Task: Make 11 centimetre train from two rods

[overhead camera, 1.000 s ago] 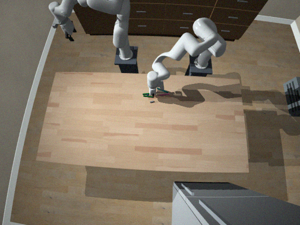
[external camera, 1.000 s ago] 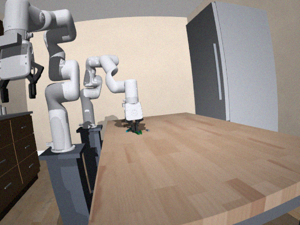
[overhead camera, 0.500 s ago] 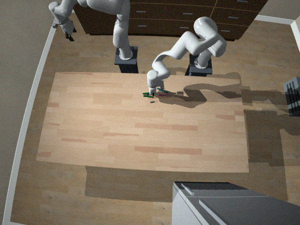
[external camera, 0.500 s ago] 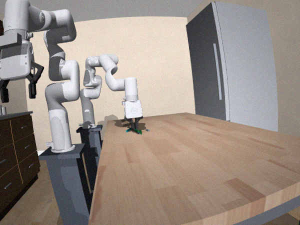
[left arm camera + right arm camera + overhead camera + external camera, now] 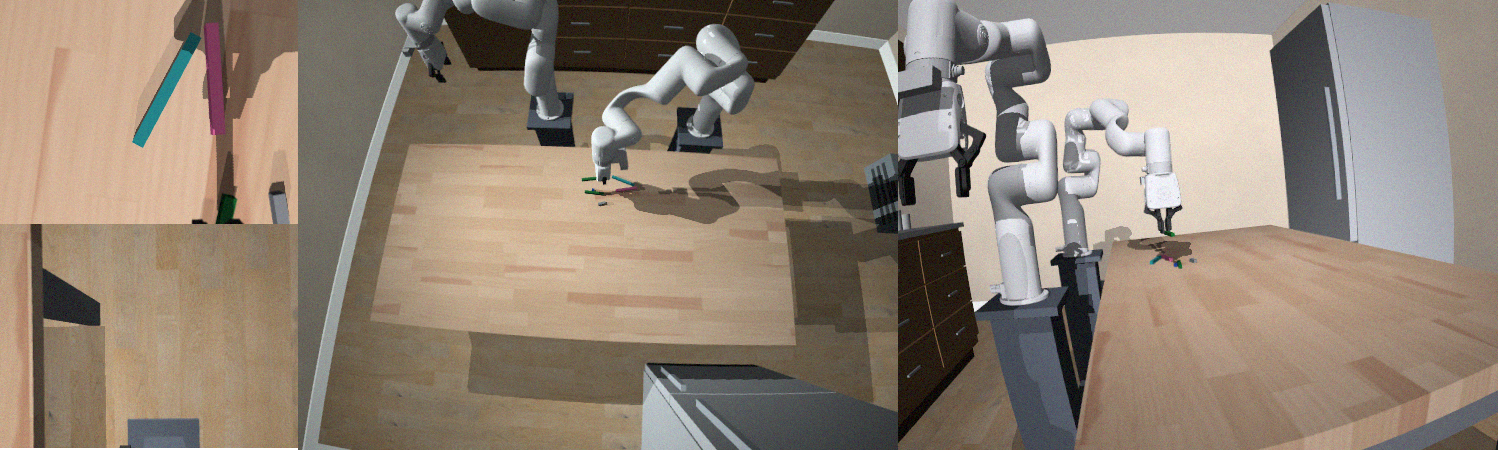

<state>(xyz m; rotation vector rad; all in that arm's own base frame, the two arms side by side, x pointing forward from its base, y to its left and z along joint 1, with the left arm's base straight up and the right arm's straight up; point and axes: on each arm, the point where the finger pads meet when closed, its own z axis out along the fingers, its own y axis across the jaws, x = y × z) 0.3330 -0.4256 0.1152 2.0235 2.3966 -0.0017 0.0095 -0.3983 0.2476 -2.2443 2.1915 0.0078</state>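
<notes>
Now: left hand 11 cm above the short grey rod, 7 cm short of it and 1 cm to the right of it. The rest, counted from my left hand: small blue rod 11 cm below, 4 cm to the right, 2 cm ahead; pink rod 11 cm below, 10 cm to the left; turquoise rod 11 cm below, 8 cm to the left, 4 cm behind.
</notes>
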